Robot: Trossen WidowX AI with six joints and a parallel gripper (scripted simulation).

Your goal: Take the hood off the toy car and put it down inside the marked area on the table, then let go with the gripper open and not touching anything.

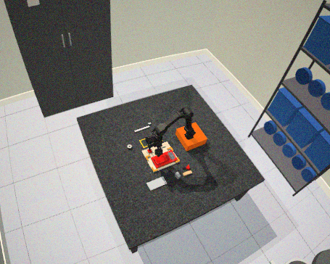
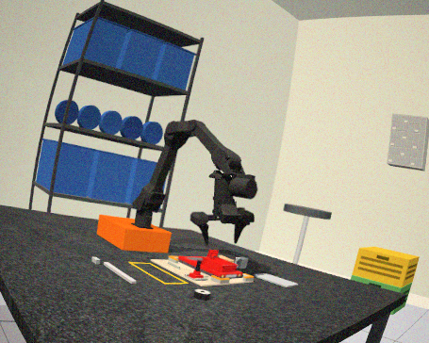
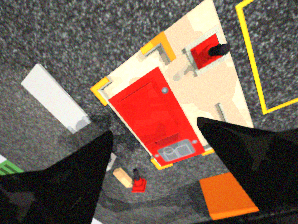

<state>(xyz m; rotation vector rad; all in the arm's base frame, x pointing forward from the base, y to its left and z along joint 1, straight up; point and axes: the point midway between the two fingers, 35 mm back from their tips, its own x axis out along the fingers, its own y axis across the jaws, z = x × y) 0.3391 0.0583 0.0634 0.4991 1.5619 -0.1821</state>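
My gripper tip is 70 mm above the hood, 30 mm to the right of it and 10 mm past it.
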